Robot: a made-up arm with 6 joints.
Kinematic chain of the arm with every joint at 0, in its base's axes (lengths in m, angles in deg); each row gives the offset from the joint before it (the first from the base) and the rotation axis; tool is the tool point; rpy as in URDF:
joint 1: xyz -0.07 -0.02 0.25 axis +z
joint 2: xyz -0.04 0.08 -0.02 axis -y
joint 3: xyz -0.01 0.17 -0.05 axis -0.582 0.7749 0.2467
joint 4: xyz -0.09 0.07 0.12 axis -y
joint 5: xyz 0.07 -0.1 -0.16 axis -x
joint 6: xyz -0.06 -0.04 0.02 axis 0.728 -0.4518 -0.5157
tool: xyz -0.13 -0.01 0 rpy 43.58 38.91 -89.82
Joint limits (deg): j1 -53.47..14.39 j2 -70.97..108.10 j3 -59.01..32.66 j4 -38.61..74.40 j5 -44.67..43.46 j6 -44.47..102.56
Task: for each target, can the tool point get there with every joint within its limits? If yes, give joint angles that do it. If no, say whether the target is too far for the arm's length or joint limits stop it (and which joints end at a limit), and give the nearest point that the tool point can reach.
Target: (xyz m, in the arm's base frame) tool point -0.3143 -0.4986 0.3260
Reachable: no: joint limits stop it (at a limit: joint 1, joint 5, joint 6) | nearest point -0.3566 0.0076 0.3002 | short by 0.509 m
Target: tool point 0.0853 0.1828 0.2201
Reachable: yes | joints -22.01 93.75 10.17 54.60 5.35 60.24
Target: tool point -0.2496 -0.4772 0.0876
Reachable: no: joint limits stop it (at a limit: joint 1, joint 5, joint 6) | nearest point -0.3069 0.0147 0.1260 | short by 0.497 m
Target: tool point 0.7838 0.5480 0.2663
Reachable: no: too far | nearest point 0.2896 0.2192 0.1493 | short by 0.605 m
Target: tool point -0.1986 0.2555 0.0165
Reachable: yes | joints -1.14 41.33 -9.21 -10.70 -13.68 64.47
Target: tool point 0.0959 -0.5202 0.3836
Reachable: no: joint limits stop it (at a limit: joint 1, joint 2, joint 5, joint 6) | nearest point 0.1845 -0.0704 0.2251 | short by 0.485 m
